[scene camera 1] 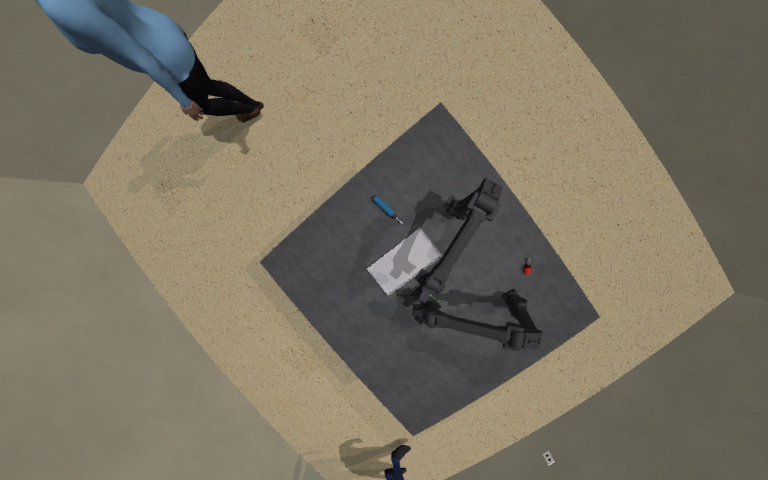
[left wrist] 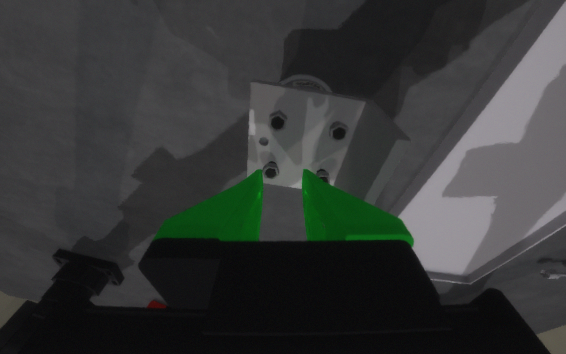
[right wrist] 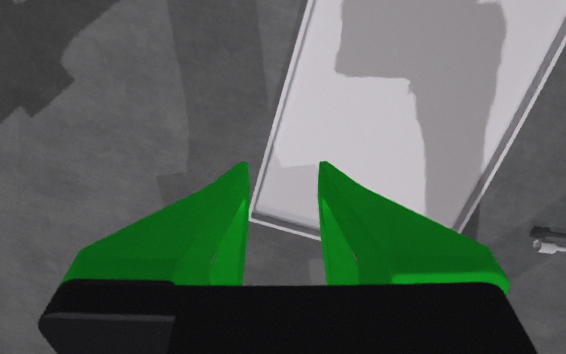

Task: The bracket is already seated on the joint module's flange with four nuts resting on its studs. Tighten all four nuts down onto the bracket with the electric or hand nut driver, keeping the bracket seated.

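Pixels of known places: left gripper, fingertip midpoint: (scene camera 1: 430,298) (left wrist: 282,177); right gripper, fingertip midpoint: (right wrist: 283,176); left arm's base, link origin: (scene camera 1: 512,299) (left wrist: 92,265).
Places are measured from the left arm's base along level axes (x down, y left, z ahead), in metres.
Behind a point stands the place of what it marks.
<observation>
In the left wrist view a light grey bracket (left wrist: 303,137) @(x -0.066, y -0.301, z 0.463 m) sits on the round joint module (left wrist: 304,82) @(x -0.017, y -0.295, z 0.484 m). Two nuts show at its far side (left wrist: 277,121) @(x -0.075, y -0.282, z 0.472 m) (left wrist: 338,132) @(x -0.075, y -0.316, z 0.477 m) and two at its near edge (left wrist: 270,171) @(x -0.075, y -0.288, z 0.438 m) (left wrist: 323,173) @(x -0.073, y -0.322, z 0.446 m). My left gripper (left wrist: 282,177) @(x -0.078, y -0.296, z 0.438 m) is shut and empty, its green fingertips just in front of the bracket's near edge; it also shows in the scene view (scene camera 1: 419,310). My right gripper (right wrist: 283,176) @(x -0.213, y -0.467, z 0.396 m) (scene camera 1: 425,286) @(x -0.213, y -0.467, z 0.396 m) is shut and empty over the corner of a white plate (right wrist: 352,140) @(x -0.004, y -0.538, z 0.369 m), close beside the left one. The blue hand nut driver (scene camera 1: 386,208) @(x -0.040, y -0.894, z 0.387 m) lies beyond the plate. The red electric driver (scene camera 1: 527,266) @(x -0.029, y -0.157, z -0.166 m) stands at the right.
The white plate (scene camera 1: 405,261) @(x -0.004, y -0.555, z 0.458 m) lies in the middle of the dark mat, next to both grippers. A person in blue (scene camera 1: 187,71) walks at the upper left, off the mat. Another person (scene camera 1: 396,464) is at the bottom edge.
</observation>
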